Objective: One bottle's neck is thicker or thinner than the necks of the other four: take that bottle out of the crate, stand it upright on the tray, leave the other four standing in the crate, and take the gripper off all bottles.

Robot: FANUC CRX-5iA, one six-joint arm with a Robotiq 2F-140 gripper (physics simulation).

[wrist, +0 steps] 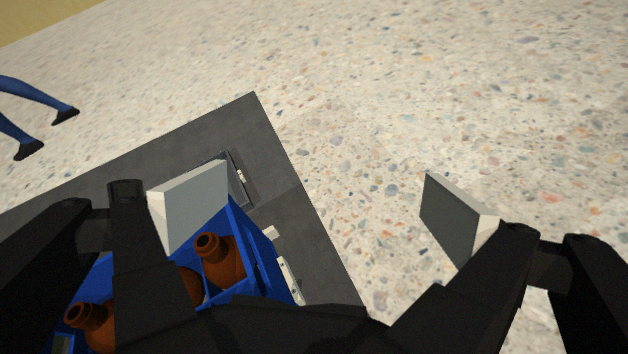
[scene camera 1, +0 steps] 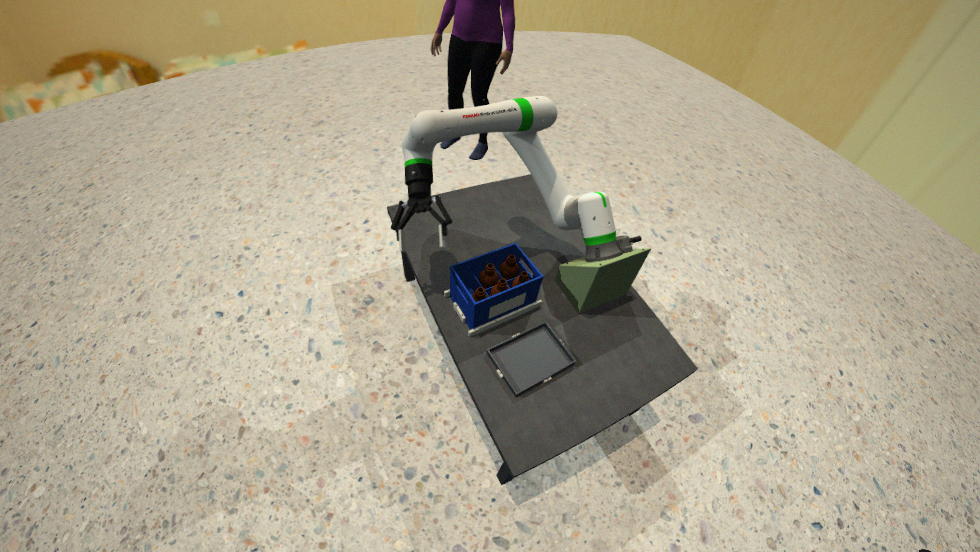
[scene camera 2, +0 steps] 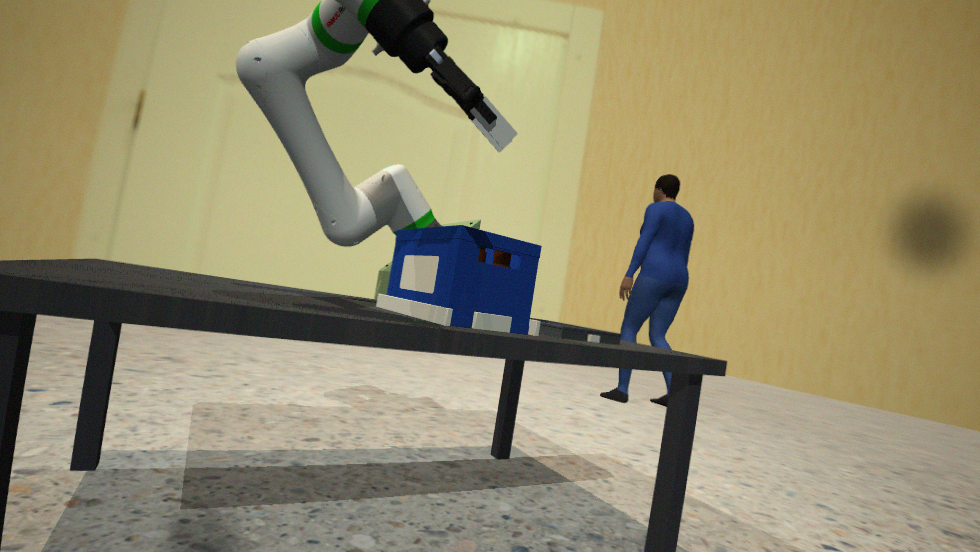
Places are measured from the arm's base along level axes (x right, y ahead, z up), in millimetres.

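Pixels of known places: gripper, fingertip midpoint: (wrist: 322, 188) (scene camera 1: 422, 249) (scene camera 2: 507, 144); arm's base, origin of the base link: (scene camera 1: 604, 257).
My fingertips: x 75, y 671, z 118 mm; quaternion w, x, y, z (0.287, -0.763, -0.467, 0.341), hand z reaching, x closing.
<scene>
For each thing: its top centre in the pictures, then the offset to it from my fingertips.
- blue crate, middle of its top: (wrist: 134, 303) (scene camera 2: 464, 237) (scene camera 1: 496, 271) dx -40, dy -249, dz -127 mm
- front bottle, middle of its top: (wrist: 202, 240) (scene camera 2: 503, 246) (scene camera 1: 480, 290) dx -97, dy -173, dz -139 mm
- grey tray, middle of its top: (wrist: 185, 201) (scene camera 2: 554, 322) (scene camera 1: 532, 355) dx -315, dy -302, dz -276 mm
The blue crate (scene camera 1: 482, 313) (scene camera 2: 493, 294) (wrist: 274, 280) stands on the table. Brown bottles stand in it; in scene camera 1 their necks show at a back bottle (scene camera 1: 488, 277), another back bottle (scene camera 1: 509, 268) and a front bottle (scene camera 1: 479, 294). The wrist view shows a bottle (wrist: 222, 265) near the crate's end and another bottle (wrist: 97, 325) at lower left, partly behind a finger. Which neck differs is too small to tell. The grey tray (scene camera 1: 531, 357) (scene camera 2: 576, 331) (wrist: 241, 187) holds no bottle. My gripper (scene camera 1: 421, 238) (scene camera 2: 495, 128) (wrist: 322, 188) is open and empty, above and beside the crate.
White holders (scene camera 1: 504, 318) (scene camera 2: 418, 308) line the crate's base. The green arm pedestal (scene camera 1: 603, 281) stands beside the crate. The dark table (scene camera 1: 582, 411) (scene camera 2: 274, 318) has its long edge near the crate and tray. A person (scene camera 1: 473, 54) (scene camera 2: 665, 260) stands beyond the table in each scene view.
</scene>
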